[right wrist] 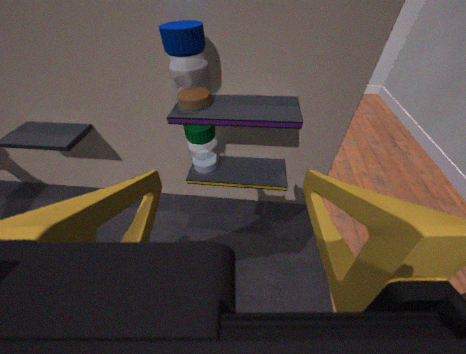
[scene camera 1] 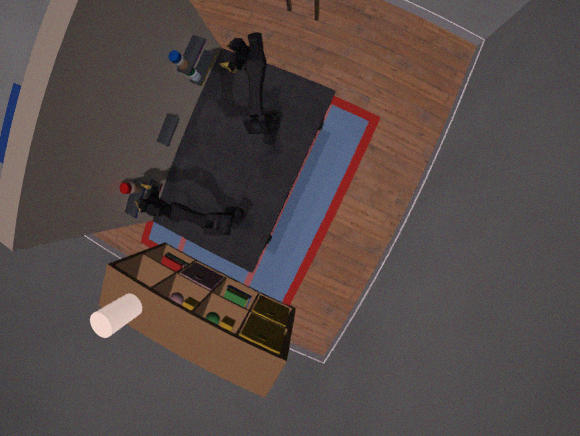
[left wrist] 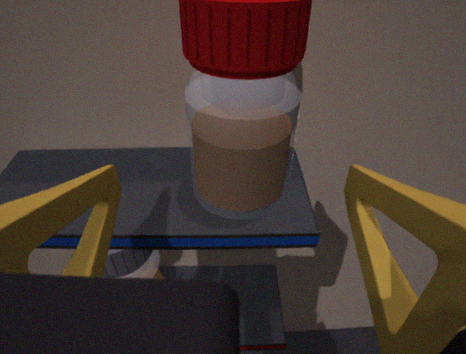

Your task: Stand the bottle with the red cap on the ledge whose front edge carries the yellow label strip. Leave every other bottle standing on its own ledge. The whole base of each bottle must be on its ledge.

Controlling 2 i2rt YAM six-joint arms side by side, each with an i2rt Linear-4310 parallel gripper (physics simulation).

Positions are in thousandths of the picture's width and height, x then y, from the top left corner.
Labels:
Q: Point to a grey-capped bottle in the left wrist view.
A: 314,747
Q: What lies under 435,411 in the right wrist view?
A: A green-capped bottle.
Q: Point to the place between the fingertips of my right gripper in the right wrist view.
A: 499,504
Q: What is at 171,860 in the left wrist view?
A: My left gripper.

